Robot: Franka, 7 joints.
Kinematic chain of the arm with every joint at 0, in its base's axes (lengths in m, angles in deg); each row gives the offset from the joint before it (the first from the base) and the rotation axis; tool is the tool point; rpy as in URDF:
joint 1: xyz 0 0 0.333 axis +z
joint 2: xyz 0 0 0 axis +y
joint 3: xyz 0 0 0.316 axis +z
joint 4: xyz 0.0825 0 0 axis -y
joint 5: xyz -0.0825 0 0.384 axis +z
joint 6: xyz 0 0 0 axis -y
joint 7: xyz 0.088 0 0 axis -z
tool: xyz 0 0 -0.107 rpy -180 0 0
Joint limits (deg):
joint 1: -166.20..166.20
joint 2: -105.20..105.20
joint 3: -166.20..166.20
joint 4: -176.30..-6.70
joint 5: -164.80..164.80
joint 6: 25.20..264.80
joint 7: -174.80..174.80
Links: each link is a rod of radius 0.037 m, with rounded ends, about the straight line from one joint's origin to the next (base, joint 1, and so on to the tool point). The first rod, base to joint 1, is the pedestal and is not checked.
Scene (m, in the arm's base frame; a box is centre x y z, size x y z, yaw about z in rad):
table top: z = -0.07
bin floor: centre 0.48 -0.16 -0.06 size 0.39 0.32 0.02 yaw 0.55
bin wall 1: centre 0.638 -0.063 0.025 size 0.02 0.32 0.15 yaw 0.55
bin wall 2: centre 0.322 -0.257 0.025 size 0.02 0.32 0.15 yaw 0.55
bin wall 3: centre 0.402 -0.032 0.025 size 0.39 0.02 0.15 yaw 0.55
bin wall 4: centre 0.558 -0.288 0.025 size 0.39 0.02 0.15 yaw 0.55
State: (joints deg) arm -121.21 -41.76 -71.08 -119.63 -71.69 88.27 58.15
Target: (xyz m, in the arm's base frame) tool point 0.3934 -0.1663 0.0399
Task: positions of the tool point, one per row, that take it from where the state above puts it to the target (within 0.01 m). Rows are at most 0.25 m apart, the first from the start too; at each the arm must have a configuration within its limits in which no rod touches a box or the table.
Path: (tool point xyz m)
1: -0.4887 0.0653 0.5196
2: -0.4436 -0.1738 0.5279
3: -0.3011 -0.3656 0.4991
4: -0.0957 -0.4670 0.4401
5: 0.1219 -0.4582 0.3619
6: 0.2987 -0.3469 0.2779
7: 0.3934 -0.1663 0.2015
8: 0.4006 -0.1699 0.1237
9: 0.3934 -0.1664 0.0399

